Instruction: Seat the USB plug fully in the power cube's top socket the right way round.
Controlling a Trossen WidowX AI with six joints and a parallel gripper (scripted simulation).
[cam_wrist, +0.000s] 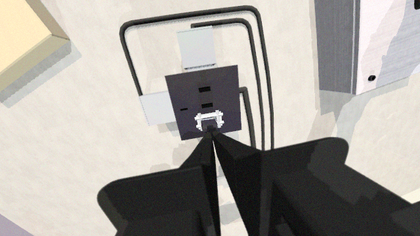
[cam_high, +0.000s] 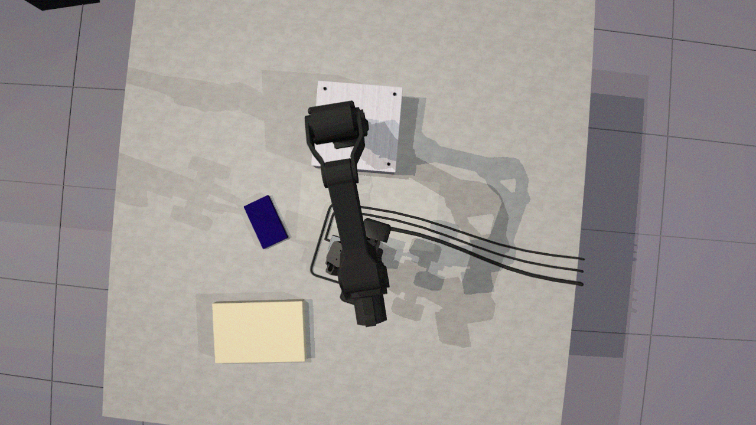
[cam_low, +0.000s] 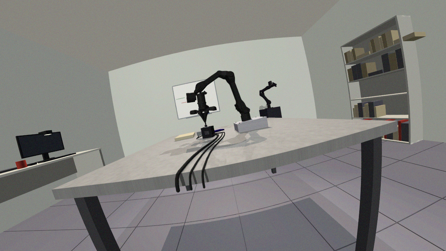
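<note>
Now: the USB plug 20 mm below my gripper tip. Round my gripper tip: USB socket: 40 mm below; flat blue object: 110 mm behind, 270 mm to the right, 110 mm below; pad: 190 mm ahead, 310 mm to the right, 100 mm below.
</note>
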